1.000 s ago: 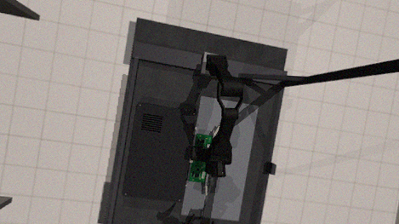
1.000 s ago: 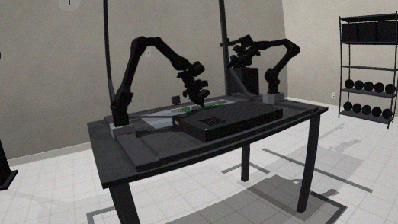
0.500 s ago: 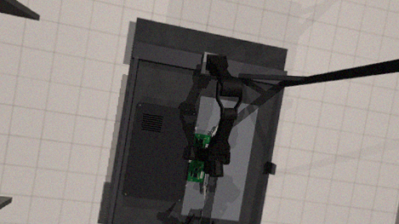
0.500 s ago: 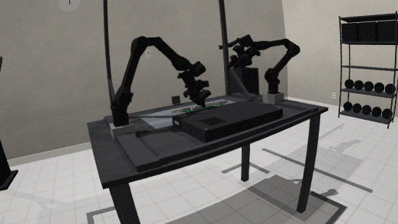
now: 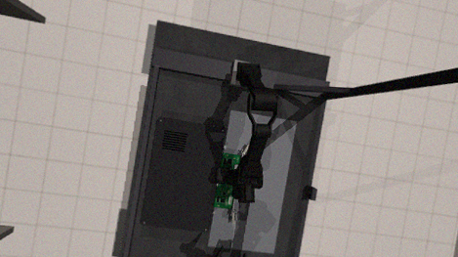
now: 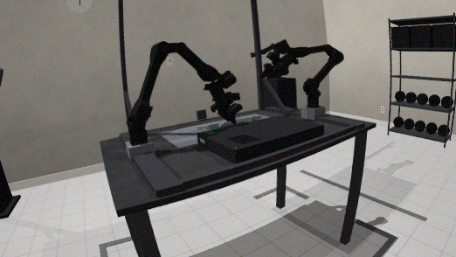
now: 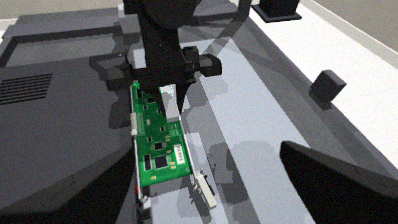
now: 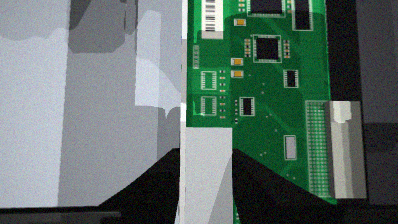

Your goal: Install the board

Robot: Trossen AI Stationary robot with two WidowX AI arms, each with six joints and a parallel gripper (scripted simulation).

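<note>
Right now the light grey mat is 90 mm behind my right hand, 10 mm to the left of it and 70 mm below it. Round my right hand: dark enclosure (190 mm ahead, 30 mm to the left, 30 mm below).
</note>
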